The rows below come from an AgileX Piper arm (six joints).
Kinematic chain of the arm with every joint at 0, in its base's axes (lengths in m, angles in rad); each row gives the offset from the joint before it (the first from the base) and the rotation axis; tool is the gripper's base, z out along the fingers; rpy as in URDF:
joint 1: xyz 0 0 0.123 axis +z
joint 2: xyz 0 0 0 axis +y
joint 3: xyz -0.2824 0 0.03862 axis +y
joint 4: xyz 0.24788 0 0.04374 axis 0.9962 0 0.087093
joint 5: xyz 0 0 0 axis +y
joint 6: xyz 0.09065 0 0.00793 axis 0.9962 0 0.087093
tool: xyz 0 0 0 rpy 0 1.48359 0
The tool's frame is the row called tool.
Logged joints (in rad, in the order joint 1, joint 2, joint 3, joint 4, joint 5, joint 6), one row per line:
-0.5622 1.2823 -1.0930 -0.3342 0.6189 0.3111
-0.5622 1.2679 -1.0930 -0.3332 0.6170 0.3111
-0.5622 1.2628 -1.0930 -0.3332 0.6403 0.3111
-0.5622 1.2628 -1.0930 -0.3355 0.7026 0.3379
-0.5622 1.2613 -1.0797 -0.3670 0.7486 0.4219
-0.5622 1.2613 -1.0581 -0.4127 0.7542 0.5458
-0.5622 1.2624 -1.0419 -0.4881 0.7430 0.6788
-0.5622 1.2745 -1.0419 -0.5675 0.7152 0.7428
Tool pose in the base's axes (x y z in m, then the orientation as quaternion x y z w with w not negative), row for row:
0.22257 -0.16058 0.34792 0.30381 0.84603 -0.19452 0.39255
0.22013 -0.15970 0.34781 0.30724 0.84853 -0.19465 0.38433
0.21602 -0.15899 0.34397 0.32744 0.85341 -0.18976 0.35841
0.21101 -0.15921 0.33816 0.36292 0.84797 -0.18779 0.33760
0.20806 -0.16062 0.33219 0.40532 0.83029 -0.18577 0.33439
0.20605 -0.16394 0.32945 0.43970 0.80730 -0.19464 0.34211
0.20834 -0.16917 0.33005 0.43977 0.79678 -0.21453 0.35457
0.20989 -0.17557 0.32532 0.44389 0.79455 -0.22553 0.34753
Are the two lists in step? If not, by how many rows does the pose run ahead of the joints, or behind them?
The pose runs 1 row ahead of the joints: the pose in row i belongs to the joints in row i + 1.
